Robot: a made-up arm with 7 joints.
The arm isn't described. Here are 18 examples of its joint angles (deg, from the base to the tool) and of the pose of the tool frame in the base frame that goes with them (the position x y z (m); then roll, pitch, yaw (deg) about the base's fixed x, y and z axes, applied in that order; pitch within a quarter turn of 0, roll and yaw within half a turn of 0).
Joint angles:
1: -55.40 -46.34 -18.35 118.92 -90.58 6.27 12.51
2: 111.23 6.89 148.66 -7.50 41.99 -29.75 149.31
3: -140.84 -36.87 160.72 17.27 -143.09 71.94 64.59
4: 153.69 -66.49 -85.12 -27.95 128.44 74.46 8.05
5: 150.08 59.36 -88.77 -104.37 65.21 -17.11 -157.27
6: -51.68 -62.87 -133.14 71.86 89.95 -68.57 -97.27
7: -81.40 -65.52 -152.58 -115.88 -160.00 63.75 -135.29
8: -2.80 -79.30 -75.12 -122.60 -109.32 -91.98 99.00
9: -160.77 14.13 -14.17 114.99 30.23 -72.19 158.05
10: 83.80 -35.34 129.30 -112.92 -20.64 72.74 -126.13
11: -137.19 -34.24 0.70 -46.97 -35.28 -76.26 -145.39
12: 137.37 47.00 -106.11 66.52 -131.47 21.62 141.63
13: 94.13 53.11 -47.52 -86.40 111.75 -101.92 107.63
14: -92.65 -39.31 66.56 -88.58 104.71 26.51 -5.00
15: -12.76 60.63 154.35 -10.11 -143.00 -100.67 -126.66
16: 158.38 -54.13 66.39 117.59 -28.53 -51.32 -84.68
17: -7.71 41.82 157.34 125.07 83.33 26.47 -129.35
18: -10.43 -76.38 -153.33 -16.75 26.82 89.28 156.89
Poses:
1: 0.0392 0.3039 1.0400 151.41 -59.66 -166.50
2: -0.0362 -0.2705 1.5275 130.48 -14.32 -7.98
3: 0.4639 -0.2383 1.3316 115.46 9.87 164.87
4: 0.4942 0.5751 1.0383 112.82 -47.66 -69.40
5: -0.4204 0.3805 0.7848 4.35 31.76 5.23
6: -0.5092 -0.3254 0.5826 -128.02 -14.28 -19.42
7: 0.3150 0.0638 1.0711 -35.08 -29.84 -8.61
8: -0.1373 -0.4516 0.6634 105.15 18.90 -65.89
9: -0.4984 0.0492 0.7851 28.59 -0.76 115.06
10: 0.4477 -0.1217 1.1077 94.73 16.51 -2.48
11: 0.5322 -0.3728 0.9834 -128.69 -15.75 85.26
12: 0.0774 -0.5488 1.1702 122.47 -26.88 68.34
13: -0.2615 -0.1391 1.1993 129.37 -36.45 124.01
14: -0.4825 -0.4451 0.8201 -133.59 -40.88 -83.00
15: 0.6979 0.1676 1.0269 119.75 16.18 -122.76
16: -0.0770 0.4108 0.8895 11.39 -12.88 4.07
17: -0.1894 -0.1853 0.9488 170.93 -33.54 -85.24
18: -0.7647 -0.1003 0.9485 -33.21 -29.07 54.67
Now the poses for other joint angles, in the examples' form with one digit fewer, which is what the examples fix.
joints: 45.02 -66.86 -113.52 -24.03 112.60 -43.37 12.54
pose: -0.668 0.409 1.012 -13.1 -21.6 68.0
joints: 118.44 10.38 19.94 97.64 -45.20 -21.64 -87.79
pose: -0.441 -0.373 0.885 -1.3 -53.0 117.7
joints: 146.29 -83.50 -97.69 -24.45 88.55 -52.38 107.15
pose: 0.560 0.667 0.714 -99.9 -46.2 78.1
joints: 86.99 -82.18 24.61 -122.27 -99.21 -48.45 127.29
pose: 0.156 0.204 0.219 -92.8 25.4 14.3
